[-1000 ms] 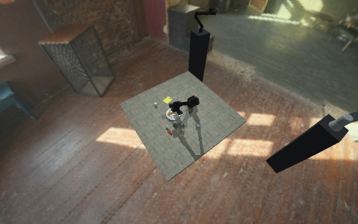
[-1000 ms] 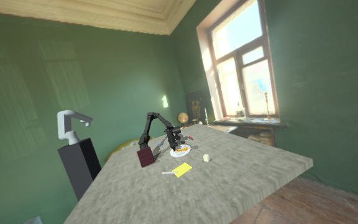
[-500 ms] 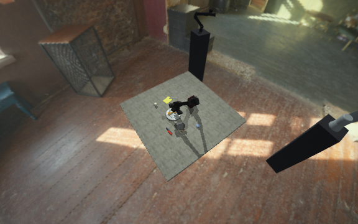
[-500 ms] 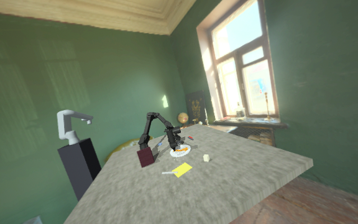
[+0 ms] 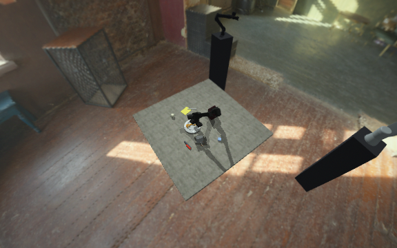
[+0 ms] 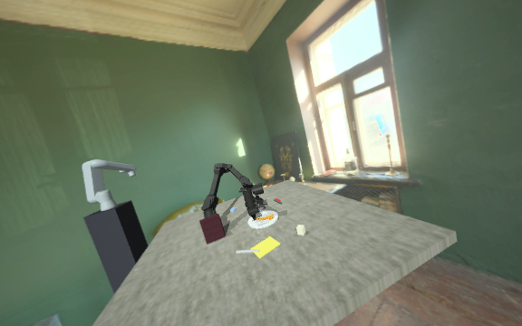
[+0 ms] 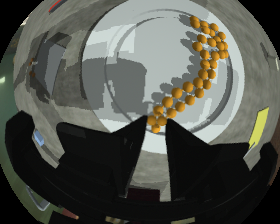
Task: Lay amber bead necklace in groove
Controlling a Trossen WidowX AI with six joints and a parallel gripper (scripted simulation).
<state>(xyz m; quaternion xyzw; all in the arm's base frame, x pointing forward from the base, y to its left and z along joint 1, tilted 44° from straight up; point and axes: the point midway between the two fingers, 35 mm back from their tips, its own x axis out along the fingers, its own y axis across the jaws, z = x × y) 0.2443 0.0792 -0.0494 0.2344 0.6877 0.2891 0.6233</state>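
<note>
Right now the board is 50 mm ahead of my gripper tip, 10 mm to the right of it and 10 mm below it. Round my gripper tip: grey square 60 mm ahead, 190 mm to the left, 10 mm below; white stick 80 mm behind, 270 mm to the right, 10 mm below; yellow card 280 mm to the right, 10 mm below.
</note>
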